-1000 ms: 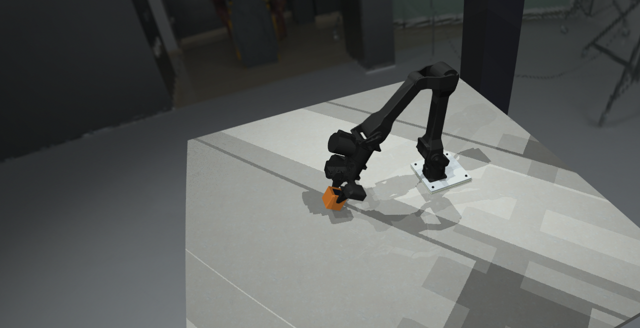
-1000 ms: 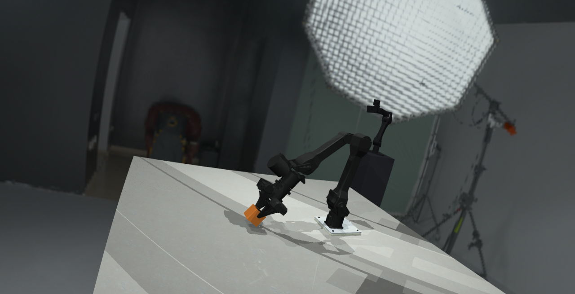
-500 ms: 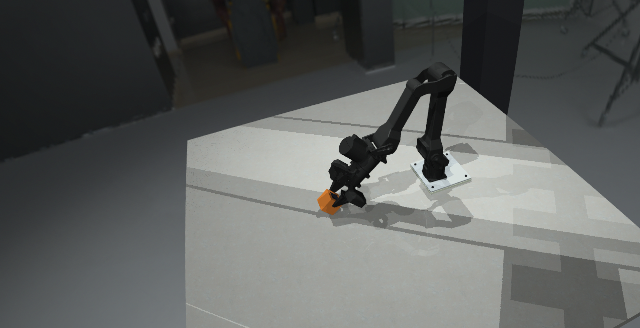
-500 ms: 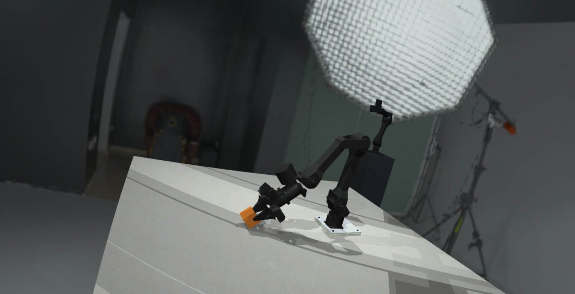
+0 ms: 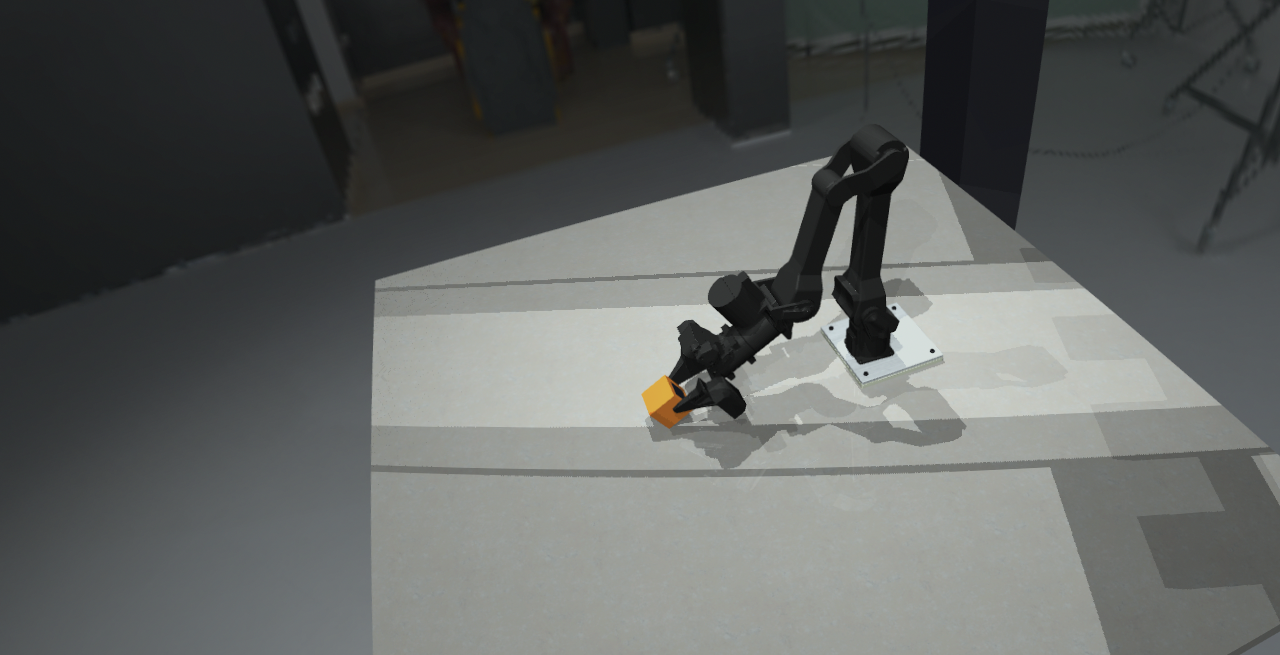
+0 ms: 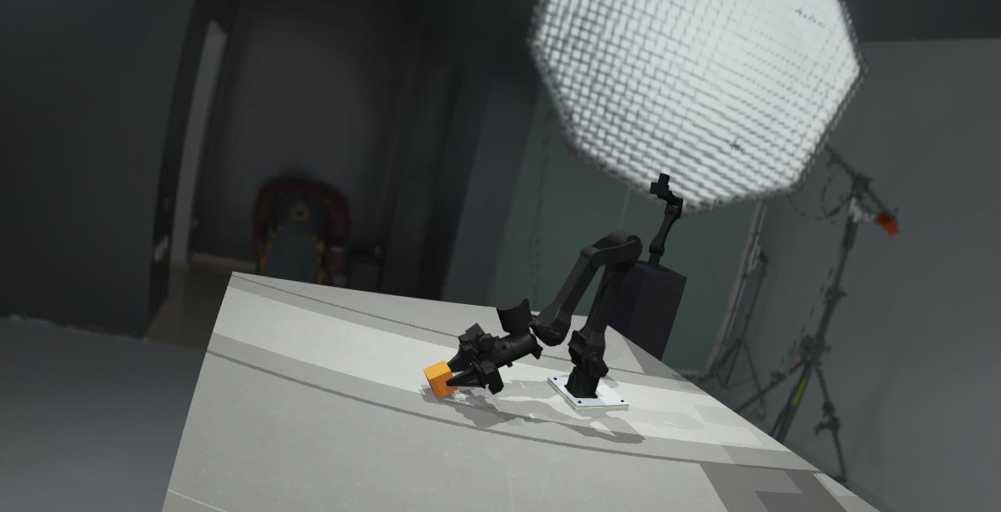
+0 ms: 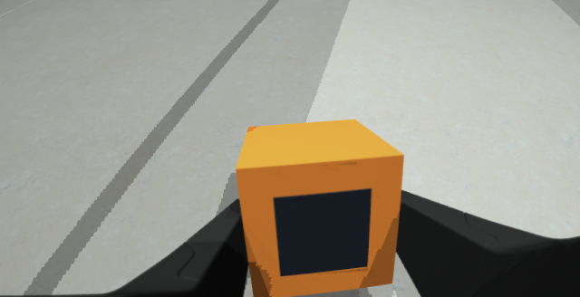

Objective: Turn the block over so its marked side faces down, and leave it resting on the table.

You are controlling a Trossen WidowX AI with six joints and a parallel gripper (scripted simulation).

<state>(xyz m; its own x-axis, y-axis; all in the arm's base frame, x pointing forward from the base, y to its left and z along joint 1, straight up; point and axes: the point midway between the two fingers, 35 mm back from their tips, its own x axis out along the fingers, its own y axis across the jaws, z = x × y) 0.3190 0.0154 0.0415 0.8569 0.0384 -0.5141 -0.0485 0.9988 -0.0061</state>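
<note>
My gripper tip is now 1 cm past the orange block.
</note>
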